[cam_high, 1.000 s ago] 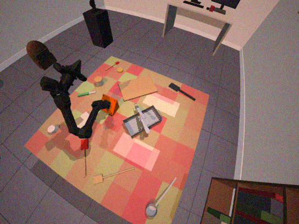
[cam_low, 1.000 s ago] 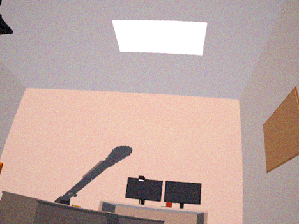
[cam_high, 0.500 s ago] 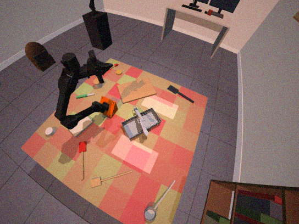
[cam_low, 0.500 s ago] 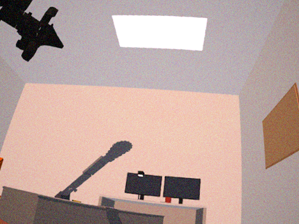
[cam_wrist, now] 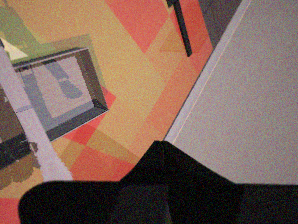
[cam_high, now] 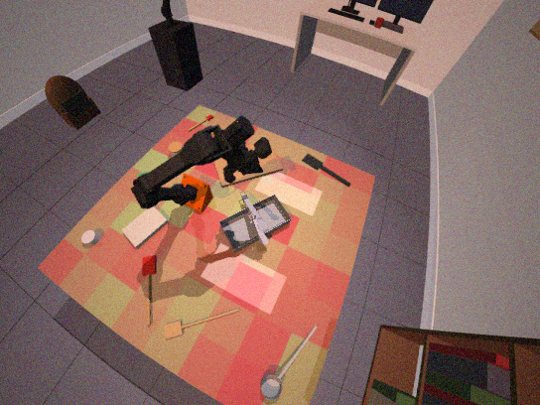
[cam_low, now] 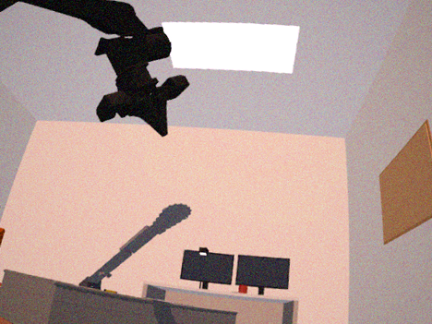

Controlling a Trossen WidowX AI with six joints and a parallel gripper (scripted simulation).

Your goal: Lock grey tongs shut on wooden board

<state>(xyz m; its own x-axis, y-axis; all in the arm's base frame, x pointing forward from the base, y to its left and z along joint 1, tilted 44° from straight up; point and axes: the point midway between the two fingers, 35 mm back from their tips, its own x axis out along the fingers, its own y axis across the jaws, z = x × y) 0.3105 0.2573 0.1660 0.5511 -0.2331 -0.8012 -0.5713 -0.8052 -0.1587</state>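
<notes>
Right now the grey roasting tin is 1 cm ahead of my gripper tip, 6 cm to the right of it and 32 cm below it. From my gripper tip the other things lie so: wooden board (21 cm behind, 26 cm to the left, 34 cm below); then white slab (45 cm behind, 32 cm to the right, 33 cm below); then black spatula (22 cm ahead, 44 cm to the left, 34 cm below).
</notes>
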